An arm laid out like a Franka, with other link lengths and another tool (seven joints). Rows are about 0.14 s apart.
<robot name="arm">
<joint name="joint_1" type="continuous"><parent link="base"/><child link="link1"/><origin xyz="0 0 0.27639"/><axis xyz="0 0 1"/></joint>
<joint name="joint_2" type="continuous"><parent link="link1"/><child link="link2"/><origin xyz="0 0 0"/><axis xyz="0 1 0"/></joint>
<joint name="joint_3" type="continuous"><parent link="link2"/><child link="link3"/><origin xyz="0 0 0.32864"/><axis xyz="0 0 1"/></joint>
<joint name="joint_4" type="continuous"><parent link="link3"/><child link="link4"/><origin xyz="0.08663 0 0"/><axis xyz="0 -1 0"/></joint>
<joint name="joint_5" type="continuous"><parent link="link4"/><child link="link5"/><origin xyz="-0.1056 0 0.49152"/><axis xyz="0 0 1"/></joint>
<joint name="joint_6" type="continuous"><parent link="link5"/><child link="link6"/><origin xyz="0 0 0"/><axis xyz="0 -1 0"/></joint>
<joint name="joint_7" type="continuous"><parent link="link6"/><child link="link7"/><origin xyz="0.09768 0 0"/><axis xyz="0 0 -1"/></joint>
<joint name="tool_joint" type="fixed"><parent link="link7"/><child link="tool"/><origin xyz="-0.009 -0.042 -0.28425" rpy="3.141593 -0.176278 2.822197"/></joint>
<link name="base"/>
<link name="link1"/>
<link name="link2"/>
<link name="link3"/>
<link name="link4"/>
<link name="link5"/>
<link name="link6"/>
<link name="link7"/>
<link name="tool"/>
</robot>
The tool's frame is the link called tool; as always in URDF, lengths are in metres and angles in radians. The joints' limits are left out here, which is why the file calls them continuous.
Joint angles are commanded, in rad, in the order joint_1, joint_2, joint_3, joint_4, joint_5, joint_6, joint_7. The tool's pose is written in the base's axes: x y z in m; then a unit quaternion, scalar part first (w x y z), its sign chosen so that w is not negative. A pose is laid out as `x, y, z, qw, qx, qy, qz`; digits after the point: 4 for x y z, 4 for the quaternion.
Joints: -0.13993, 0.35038, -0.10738, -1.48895, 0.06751, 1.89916, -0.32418
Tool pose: 0.7848, -0.2212, 0.2494, 0.0549, -0.1256, -0.9903, -0.0211
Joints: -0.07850, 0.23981, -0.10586, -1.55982, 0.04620, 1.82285, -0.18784
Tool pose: 0.7495, -0.1691, 0.2846, 0.0744, -0.1596, -0.9841, -0.0237
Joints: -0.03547, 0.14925, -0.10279, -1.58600, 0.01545, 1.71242, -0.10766
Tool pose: 0.7113, -0.1363, 0.3264, 0.0976, -0.1741, -0.9798, -0.0150
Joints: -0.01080, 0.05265, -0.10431, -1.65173, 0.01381, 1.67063, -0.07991
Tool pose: 0.6784, -0.1170, 0.3519, 0.1035, -0.1762, -0.9787, -0.0186
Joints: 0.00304, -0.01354, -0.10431, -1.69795, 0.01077, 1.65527, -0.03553
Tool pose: 0.6569, -0.1064, 0.3681, 0.1014, -0.1907, -0.9762, -0.0216
